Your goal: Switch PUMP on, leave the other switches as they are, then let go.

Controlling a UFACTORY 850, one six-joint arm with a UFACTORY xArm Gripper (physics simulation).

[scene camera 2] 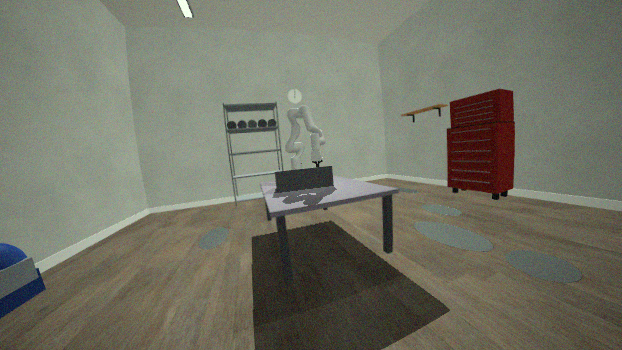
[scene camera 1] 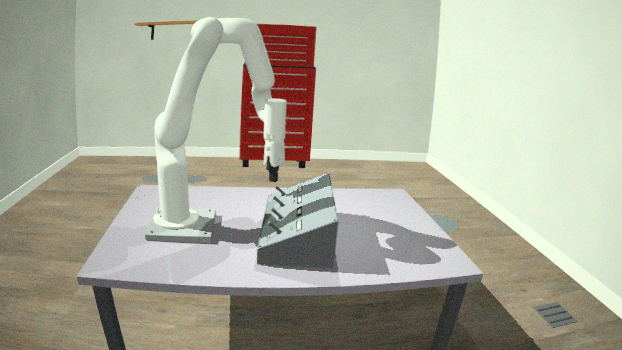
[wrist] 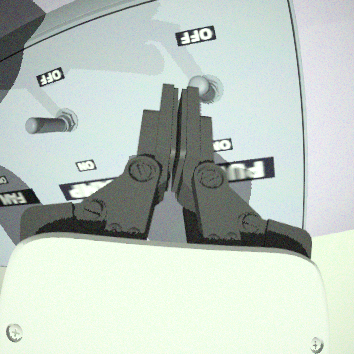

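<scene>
The switch box has a sloping pale face with a row of toggle levers. The PUMP lever is at the far end of the row in scene camera 1; there it leans to the low side like its neighbours, the OFF side. The PUMP label is partly covered by the gripper. The LAMP lever is to its left in the wrist view. My gripper is shut and empty, its tips close beside the PUMP lever; contact cannot be told.
The box stands on the lilac table, in front of the arm's base plate. The FAN label shows at the wrist view's left edge. A red tool cabinet stands beyond the table.
</scene>
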